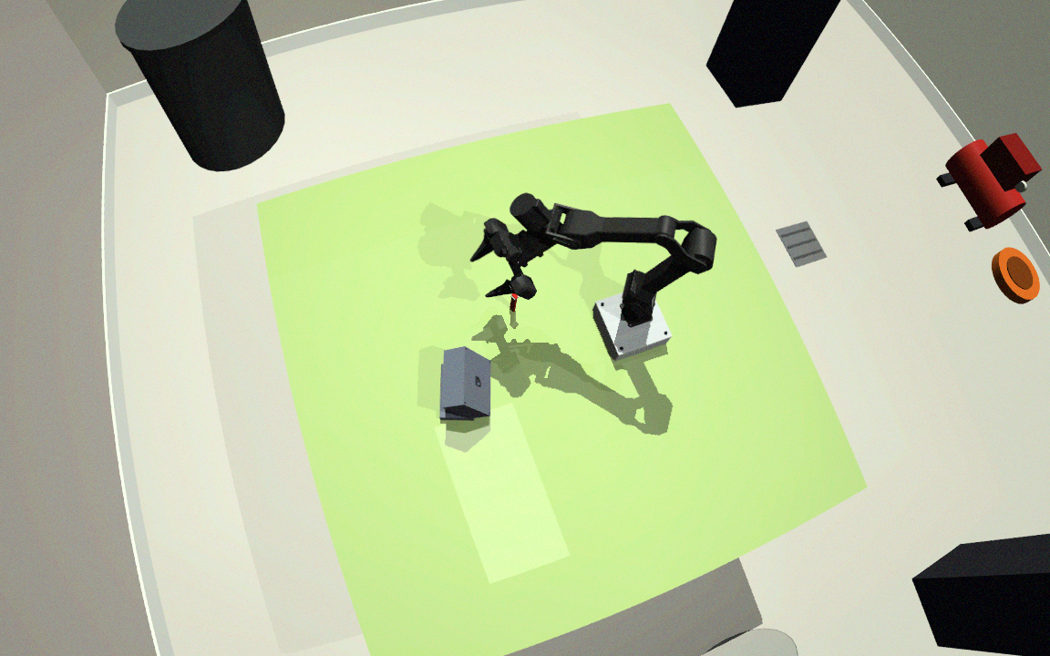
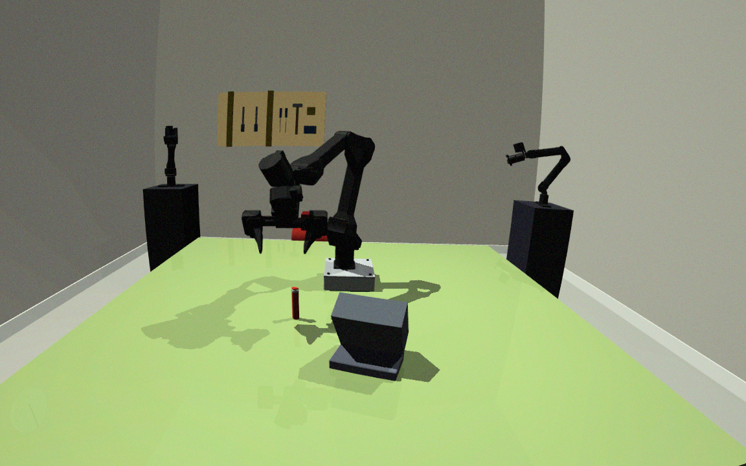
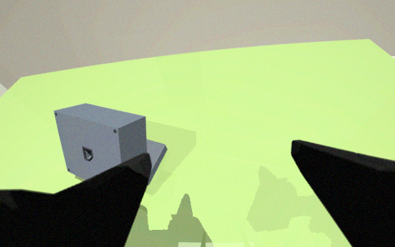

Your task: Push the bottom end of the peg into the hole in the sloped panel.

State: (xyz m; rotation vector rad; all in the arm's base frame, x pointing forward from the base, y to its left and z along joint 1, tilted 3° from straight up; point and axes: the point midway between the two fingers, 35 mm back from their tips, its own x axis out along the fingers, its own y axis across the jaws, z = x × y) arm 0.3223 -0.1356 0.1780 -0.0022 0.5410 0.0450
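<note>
The red square peg lies 14 cm below my gripper tip, 9 cm behind it and 1 cm to the left of it. Also, from my gripper tip: grey sloped panel: 18 cm to the left, 11 cm below, 9 cm ahead.
</note>
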